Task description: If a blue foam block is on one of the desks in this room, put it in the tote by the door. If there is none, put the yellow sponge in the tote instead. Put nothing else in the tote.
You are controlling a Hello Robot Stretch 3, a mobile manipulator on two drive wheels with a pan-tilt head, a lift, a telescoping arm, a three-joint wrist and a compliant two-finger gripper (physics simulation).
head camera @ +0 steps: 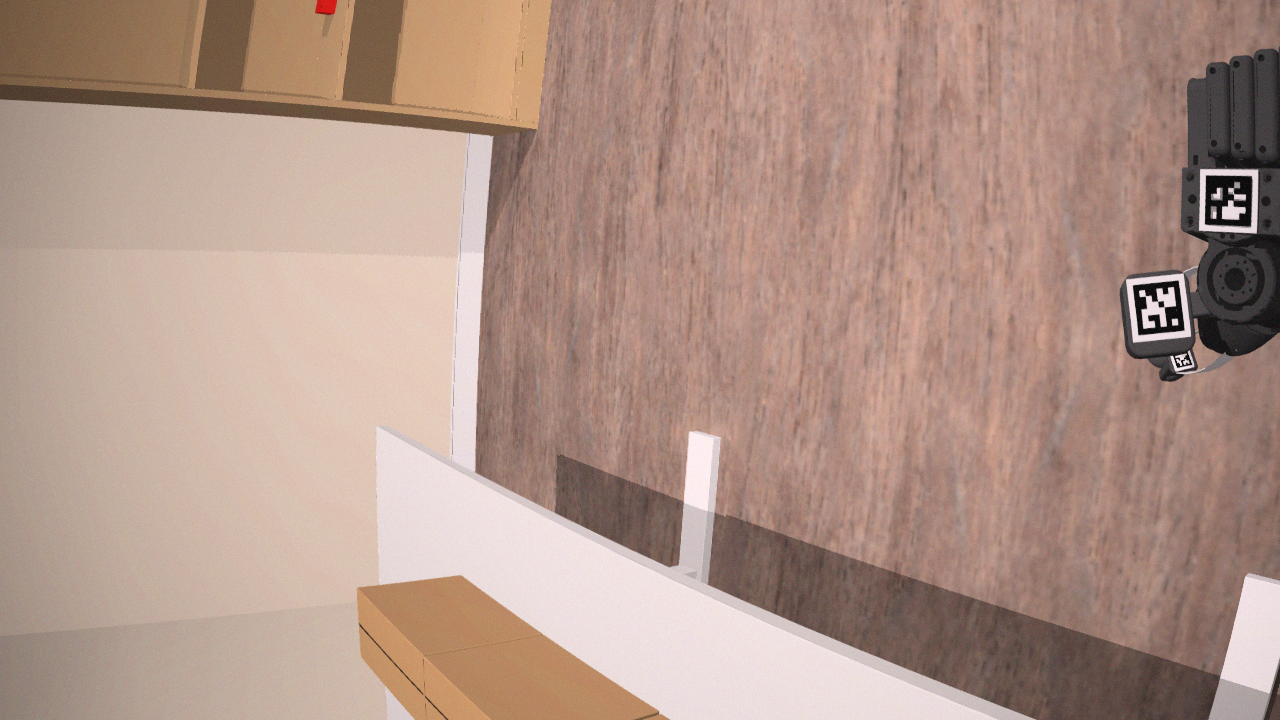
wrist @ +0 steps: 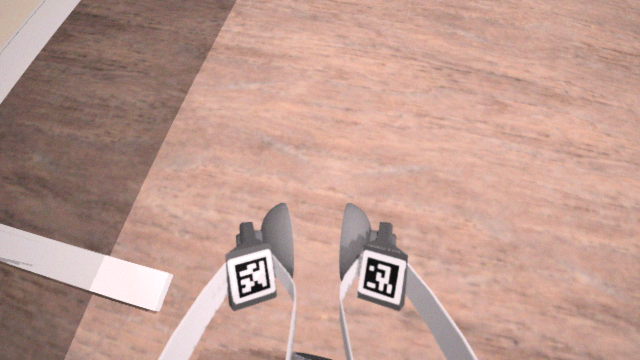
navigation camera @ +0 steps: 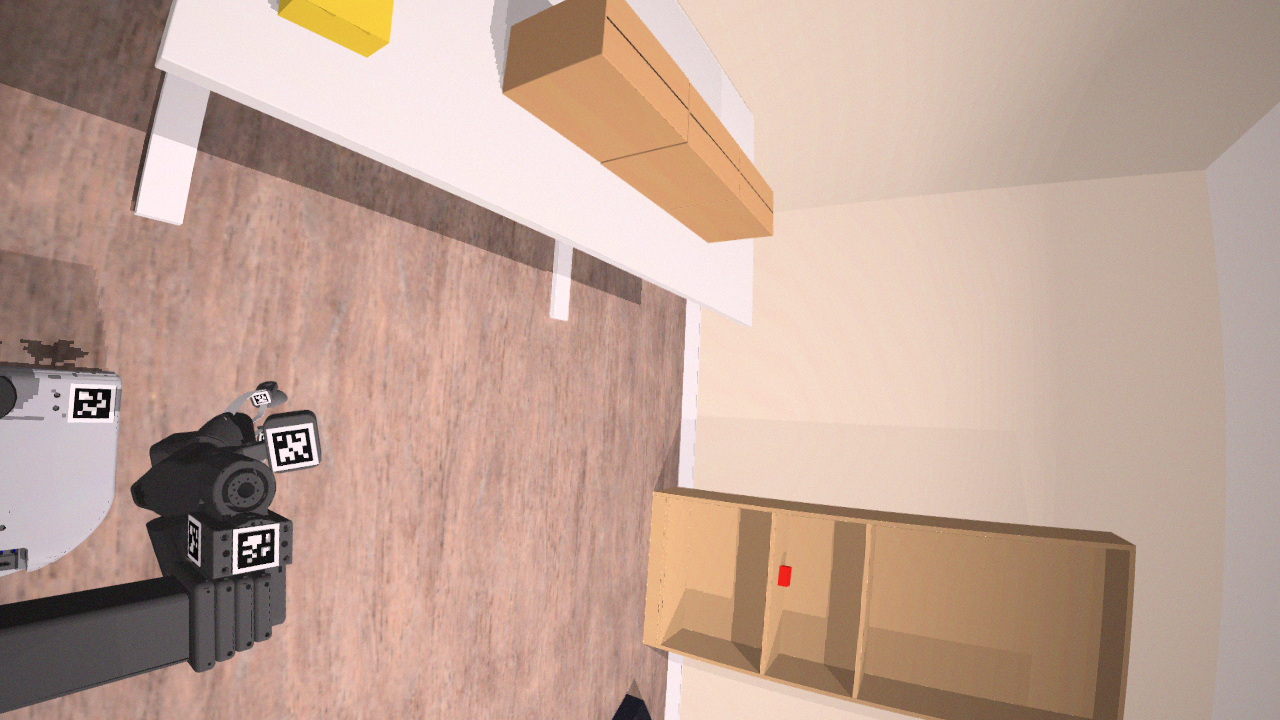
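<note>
The yellow sponge (navigation camera: 344, 22), a yellow block, lies on the white desk (head camera: 429, 519) (navigation camera: 402, 107); part of it shows at the top edge of the navigation view. No blue foam block and no tote show in the three views. My gripper (wrist: 315, 228) is partly open, its two fingertips apart with bare wood floor visible between them. It hangs beside the desk over the floor, at the right of the head view and the lower left of the navigation view.
A wooden drawer unit (head camera: 537, 653) (navigation camera: 626, 98) stands on the desk. White desk legs (head camera: 700, 501) (navigation camera: 170, 170) (wrist: 130, 282) reach the floor. A wooden shelf unit (head camera: 528, 89) (navigation camera: 862, 608) by the wall holds a small red block (head camera: 325, 6) (navigation camera: 784, 575). A dark object (navigation camera: 632, 708) shows at the navigation view's bottom edge.
</note>
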